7 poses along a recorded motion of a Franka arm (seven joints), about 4.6 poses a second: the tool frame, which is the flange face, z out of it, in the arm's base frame.
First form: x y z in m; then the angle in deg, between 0 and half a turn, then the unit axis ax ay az.
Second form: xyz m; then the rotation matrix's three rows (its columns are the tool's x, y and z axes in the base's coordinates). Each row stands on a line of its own. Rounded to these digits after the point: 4 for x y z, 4 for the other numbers.
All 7 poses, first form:
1: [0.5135 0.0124 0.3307 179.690 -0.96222 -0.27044 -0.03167]
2: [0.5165 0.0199 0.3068 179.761 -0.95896 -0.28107 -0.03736]
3: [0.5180 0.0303 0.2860 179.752 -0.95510 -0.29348 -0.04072]
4: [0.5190 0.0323 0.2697 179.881 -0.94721 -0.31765 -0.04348]
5: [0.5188 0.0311 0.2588 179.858 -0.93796 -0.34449 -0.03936]
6: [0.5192 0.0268 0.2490 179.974 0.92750 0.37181 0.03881]
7: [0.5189 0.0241 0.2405 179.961 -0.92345 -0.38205 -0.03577]
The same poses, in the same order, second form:
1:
0.5135 0.0124 0.3307
0.8517 0.5206 0.0595
0.5203 -0.8537 0.0223
0.0624 0.0119 -0.9980

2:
0.5165 0.0199 0.3068
0.8392 0.5392 0.0705
0.5389 -0.8420 0.0250
0.0728 0.0170 -0.9972

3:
0.5180 0.0303 0.2860
0.8244 0.5608 0.0765
0.5604 -0.8277 0.0280
0.0791 0.0198 -0.9967

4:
0.5190 0.0323 0.2697
0.7944 0.6019 0.0817
0.6017 -0.7982 0.0296
0.0830 0.0257 -0.9962

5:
0.5188 0.0311 0.2588
0.7596 0.6463 0.0730
0.6461 -0.7626 0.0294
0.0747 0.0248 -0.9969

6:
0.5192 0.0268 0.2490
0.7205 0.6897 0.0722
0.6897 -0.7235 0.0284
0.0718 0.0293 -0.9970

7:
0.5189 0.0241 0.2405
0.7055 0.7056 0.0658
0.7056 -0.7081 0.0280
0.0663 0.0267 -0.9974

